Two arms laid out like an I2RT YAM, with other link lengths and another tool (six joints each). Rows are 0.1 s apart.
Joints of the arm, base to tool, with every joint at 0 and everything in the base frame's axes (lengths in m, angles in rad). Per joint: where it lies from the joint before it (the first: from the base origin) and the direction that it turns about. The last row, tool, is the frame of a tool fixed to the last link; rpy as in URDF.
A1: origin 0 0 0.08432 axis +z
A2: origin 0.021 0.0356 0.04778 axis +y
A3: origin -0.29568 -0.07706 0 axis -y
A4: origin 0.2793 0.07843 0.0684 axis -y
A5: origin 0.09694 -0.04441 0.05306 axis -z
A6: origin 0.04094 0 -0.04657 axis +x
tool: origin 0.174 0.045 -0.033 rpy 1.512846 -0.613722 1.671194
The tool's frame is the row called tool.
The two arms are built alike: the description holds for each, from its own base.
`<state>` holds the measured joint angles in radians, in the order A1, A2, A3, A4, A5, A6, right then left.
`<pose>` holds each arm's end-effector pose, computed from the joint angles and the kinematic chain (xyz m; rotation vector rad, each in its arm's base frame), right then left.
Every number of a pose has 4 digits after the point. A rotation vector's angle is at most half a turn.
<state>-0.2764 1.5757 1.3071 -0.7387 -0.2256 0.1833 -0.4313 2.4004 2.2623 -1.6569 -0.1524 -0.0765</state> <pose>0.4598 -0.0373 0.1606 2.7834 0.8175 1.0172 0.4175 -0.1183 0.0723 -2.7400 -0.8051 -0.0186</pose>
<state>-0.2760 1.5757 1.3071 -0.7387 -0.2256 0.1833 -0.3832 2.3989 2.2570 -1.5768 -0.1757 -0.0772</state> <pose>0.4598 -0.0371 0.1606 2.7834 0.8181 1.0172 0.4452 -0.1020 0.0668 -2.7442 -0.8892 -0.1154</pose>
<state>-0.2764 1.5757 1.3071 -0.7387 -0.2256 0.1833 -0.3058 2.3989 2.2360 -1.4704 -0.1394 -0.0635</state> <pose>0.4598 -0.0373 0.1606 2.7834 0.8175 1.0172 0.4747 -0.0819 0.0528 -2.7793 -1.0190 -0.1683</pose>
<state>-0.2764 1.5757 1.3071 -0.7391 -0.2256 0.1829 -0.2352 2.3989 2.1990 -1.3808 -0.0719 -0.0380</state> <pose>0.4597 -0.0372 0.1605 2.7836 0.8180 1.0167 0.4933 -0.0651 0.0357 -2.8280 -1.1216 -0.1669</pose>
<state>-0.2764 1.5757 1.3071 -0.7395 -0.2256 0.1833 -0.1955 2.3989 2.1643 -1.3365 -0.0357 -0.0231</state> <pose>0.4596 -0.0372 0.1605 2.7842 0.8175 1.0163 0.4979 -0.0533 0.0235 -2.8450 -1.1719 -0.1468</pose>
